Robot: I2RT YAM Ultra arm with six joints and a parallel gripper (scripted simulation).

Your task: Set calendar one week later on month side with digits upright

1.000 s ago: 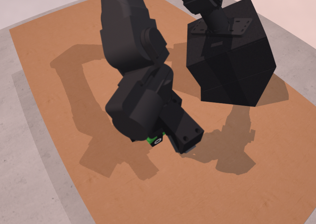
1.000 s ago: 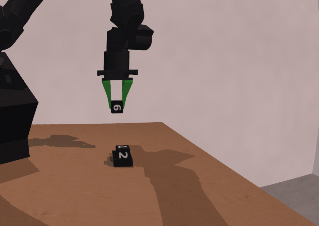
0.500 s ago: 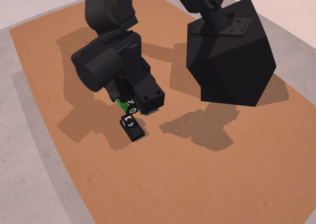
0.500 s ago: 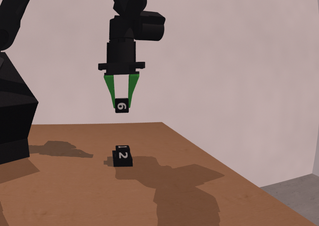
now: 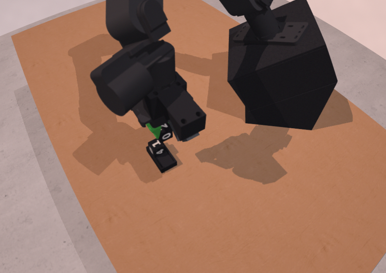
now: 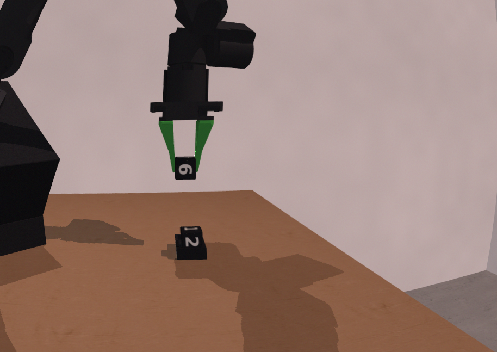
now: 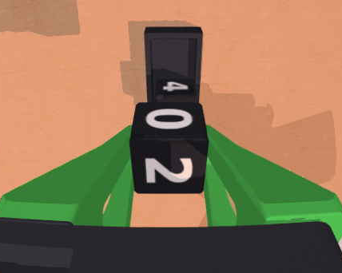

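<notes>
Now: hand 110 mm above the black tray and 20 mm to the left of it.
</notes>
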